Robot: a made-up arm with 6 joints. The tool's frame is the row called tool. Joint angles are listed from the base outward. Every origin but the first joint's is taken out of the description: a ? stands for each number. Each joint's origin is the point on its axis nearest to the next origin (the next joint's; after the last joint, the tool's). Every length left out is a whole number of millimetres.
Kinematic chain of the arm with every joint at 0, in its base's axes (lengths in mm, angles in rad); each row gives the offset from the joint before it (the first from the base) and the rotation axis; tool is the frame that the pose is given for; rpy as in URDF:
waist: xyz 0 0 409 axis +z
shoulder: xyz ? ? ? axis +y
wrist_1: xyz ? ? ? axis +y
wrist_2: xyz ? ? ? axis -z
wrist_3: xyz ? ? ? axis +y
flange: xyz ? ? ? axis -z
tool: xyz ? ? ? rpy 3.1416 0 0
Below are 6 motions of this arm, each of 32 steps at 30 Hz.
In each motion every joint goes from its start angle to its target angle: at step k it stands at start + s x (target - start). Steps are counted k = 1, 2, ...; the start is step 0. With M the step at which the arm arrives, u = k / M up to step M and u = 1 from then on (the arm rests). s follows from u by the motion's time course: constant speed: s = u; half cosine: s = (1 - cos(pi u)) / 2; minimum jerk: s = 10 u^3 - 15 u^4 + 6 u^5.
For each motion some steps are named. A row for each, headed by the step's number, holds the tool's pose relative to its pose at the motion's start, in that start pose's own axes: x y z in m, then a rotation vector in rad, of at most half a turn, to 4 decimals.
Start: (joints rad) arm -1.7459 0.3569 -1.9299 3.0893 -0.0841 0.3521
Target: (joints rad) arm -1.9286 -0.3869 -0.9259 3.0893 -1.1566 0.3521
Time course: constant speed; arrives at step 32
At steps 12, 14, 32:
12: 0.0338 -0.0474 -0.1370 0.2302 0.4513 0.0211
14: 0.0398 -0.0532 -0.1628 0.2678 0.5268 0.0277
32: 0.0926 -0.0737 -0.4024 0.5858 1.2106 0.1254

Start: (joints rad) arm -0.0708 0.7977 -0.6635 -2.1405 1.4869 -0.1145
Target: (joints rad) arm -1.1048 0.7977 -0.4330 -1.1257 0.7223 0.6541
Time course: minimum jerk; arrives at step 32
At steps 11, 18, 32:
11: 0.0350 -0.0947 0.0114 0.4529 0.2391 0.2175
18: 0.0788 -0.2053 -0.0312 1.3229 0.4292 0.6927
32: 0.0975 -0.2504 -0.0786 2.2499 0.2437 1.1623

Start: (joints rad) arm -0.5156 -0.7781 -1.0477 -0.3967 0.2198 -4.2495
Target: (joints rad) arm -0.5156 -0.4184 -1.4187 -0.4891 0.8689 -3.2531
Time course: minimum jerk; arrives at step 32
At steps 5, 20, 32:
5: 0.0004 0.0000 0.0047 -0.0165 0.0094 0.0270
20: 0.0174 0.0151 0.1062 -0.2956 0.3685 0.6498
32: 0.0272 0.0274 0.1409 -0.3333 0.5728 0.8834

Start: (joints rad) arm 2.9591 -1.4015 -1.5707 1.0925 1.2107 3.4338
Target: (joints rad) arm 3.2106 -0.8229 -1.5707 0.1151 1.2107 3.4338
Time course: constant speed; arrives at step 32
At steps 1, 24, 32:
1: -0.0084 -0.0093 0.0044 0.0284 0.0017 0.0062
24: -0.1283 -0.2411 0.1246 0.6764 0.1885 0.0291
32: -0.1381 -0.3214 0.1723 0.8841 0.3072 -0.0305

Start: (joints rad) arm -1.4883 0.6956 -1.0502 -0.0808 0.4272 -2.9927
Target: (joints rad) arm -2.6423 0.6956 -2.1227 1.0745 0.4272 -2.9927
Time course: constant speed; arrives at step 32
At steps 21, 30, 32:
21: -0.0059 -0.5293 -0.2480 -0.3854 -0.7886 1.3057
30: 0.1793 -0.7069 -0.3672 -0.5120 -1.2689 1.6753
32: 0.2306 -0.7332 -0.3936 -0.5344 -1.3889 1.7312

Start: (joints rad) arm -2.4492 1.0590 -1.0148 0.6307 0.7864 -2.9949
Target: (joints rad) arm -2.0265 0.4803 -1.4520 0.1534 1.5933 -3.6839
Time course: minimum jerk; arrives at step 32
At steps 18, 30, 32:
18: 0.1716 0.1665 -0.1566 0.2894 -0.0257 -0.9953
30: 0.3336 0.2022 -0.2346 0.5874 -0.0247 -1.4842
32: 0.3346 0.2022 -0.2351 0.5893 -0.0246 -1.4866

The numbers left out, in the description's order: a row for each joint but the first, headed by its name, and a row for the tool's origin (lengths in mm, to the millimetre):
shoulder: 0 0 0
wrist_1: 62 0 332
wrist_2: 78 0 -344
wrist_3: 0 0 0
flange: 87 0 -111
tool: 0 0 0

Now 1 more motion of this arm.
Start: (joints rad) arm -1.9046 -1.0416 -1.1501 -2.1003 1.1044 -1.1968
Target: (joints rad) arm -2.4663 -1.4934 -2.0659 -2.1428 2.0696 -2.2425
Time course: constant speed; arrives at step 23
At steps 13, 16, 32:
13: -0.3736 -0.2315 -0.0971 1.0209 -0.4931 -0.0071
16: -0.4300 -0.2823 -0.1811 1.2418 -0.5051 0.0758
32: -0.4804 -0.3726 -0.4231 1.6152 -0.3889 0.4083

